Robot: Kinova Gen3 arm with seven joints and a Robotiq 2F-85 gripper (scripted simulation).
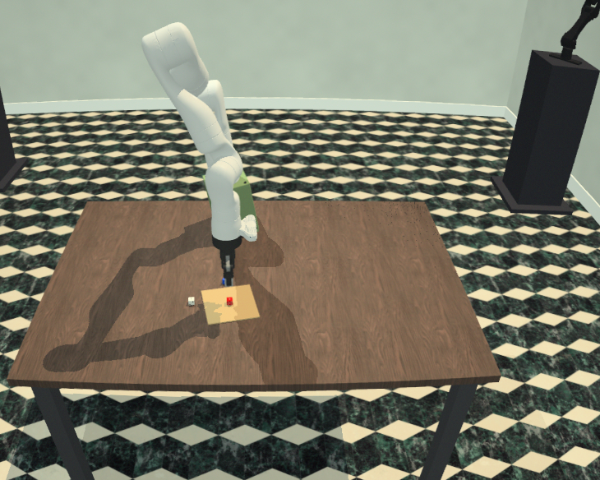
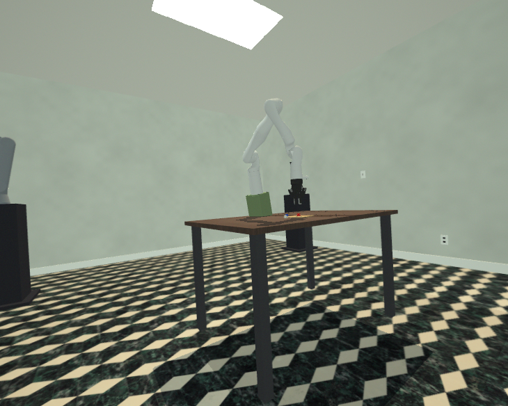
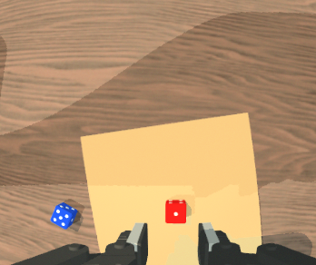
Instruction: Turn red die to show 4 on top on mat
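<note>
Now: the red die 90 mm below my hand. From my hand the other things lie so: mat 100 mm below; then white die 110 mm to the right, 90 mm below; then blue die 90 mm below, 90 mm behind, 20 mm to the right.
</note>
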